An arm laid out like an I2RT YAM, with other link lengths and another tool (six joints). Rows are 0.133 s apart.
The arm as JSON. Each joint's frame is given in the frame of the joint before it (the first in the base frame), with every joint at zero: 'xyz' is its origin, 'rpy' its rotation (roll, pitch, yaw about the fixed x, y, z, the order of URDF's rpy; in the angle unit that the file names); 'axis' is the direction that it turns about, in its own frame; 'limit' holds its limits. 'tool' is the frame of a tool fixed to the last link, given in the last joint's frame.
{
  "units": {
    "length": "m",
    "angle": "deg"
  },
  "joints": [
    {
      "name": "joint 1",
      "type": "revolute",
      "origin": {
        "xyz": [
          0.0,
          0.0,
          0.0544
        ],
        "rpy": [
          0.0,
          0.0,
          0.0
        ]
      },
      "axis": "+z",
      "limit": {
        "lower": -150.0,
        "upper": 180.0
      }
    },
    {
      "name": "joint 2",
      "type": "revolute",
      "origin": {
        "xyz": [
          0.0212,
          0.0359,
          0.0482
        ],
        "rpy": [
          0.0,
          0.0,
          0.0
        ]
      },
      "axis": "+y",
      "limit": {
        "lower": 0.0,
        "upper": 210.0
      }
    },
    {
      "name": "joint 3",
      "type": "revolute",
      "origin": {
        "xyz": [
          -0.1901,
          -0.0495,
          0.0
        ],
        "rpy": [
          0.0,
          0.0,
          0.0
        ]
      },
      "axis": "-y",
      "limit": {
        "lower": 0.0,
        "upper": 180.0
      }
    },
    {
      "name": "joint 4",
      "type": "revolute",
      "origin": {
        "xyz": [
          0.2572,
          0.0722,
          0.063
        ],
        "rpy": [
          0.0,
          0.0,
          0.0
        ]
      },
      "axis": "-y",
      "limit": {
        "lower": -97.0,
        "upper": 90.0
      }
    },
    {
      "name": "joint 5",
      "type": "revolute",
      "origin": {
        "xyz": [
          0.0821,
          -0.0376,
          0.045
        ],
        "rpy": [
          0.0,
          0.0,
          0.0
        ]
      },
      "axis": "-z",
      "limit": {
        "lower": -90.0,
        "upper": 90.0
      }
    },
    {
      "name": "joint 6",
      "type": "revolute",
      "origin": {
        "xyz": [
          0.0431,
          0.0,
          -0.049
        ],
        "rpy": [
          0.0,
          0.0,
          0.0
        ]
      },
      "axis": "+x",
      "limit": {
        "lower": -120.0,
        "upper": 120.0
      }
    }
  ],
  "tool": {
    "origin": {
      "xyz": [
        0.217,
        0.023,
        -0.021
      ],
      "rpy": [
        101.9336,
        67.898,
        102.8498
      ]
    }
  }
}
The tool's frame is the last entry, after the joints.
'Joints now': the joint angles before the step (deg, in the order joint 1, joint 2, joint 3, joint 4, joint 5, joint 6). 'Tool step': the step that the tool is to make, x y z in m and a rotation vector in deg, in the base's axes. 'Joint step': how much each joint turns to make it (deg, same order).
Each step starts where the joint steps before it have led.
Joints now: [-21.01, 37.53, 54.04, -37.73, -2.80, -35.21]
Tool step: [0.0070, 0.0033, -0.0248, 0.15, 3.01, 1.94]
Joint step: [0.00, 2.70, -1.28, 1.02, -1.43, -1.62]
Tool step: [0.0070, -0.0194, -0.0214, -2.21, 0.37, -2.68]
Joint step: [0.01, 0.43, -5.26, 6.09, 3.35, -0.92]
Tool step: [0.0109, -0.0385, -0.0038, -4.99, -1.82, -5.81]
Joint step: [0.01, 2.59, -4.04, 10.19, 6.89, -1.54]
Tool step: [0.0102, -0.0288, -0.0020, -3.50, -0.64, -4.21]
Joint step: [-0.01, 5.22, -0.55, 7.85, 4.96, -1.51]
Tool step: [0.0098, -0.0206, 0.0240, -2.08, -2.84, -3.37]
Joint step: [-0.06, 4.44, 3.41, 4.42, 3.44, 0.06]
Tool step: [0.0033, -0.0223, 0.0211, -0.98, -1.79, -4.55]
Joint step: [-0.11, 4.73, 4.96, 1.55, 4.38, 0.84]
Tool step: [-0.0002, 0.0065, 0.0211, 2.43, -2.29, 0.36]
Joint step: [-0.02, -0.53, 4.00, -4.24, -1.06, 3.09]
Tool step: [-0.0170, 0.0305, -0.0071, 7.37, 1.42, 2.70]
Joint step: [0.12, -4.32, 2.87, -12.70, -4.18, 5.65]
